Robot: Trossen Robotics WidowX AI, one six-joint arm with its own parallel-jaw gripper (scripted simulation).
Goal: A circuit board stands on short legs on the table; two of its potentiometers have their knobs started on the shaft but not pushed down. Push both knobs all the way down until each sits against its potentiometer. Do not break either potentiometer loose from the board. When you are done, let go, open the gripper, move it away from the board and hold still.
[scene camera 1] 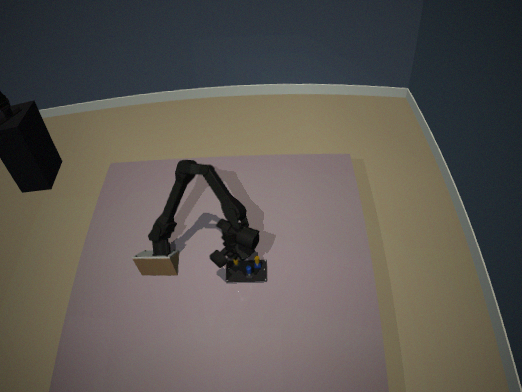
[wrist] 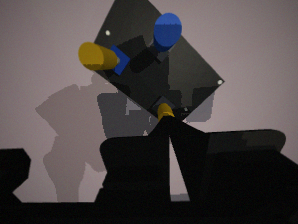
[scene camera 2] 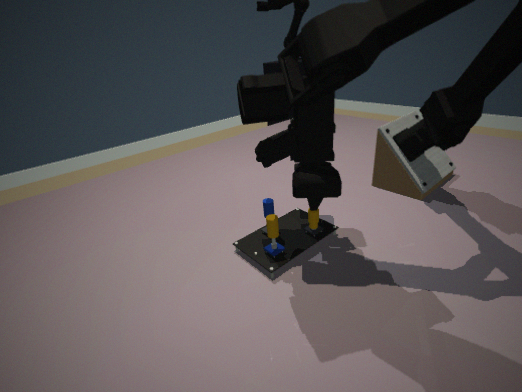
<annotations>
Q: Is the gripper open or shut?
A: Shut.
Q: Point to a yellow knob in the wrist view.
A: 92, 56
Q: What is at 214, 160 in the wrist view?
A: The gripper.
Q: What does the gripper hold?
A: Nothing.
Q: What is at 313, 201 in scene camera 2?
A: The gripper.
</annotations>
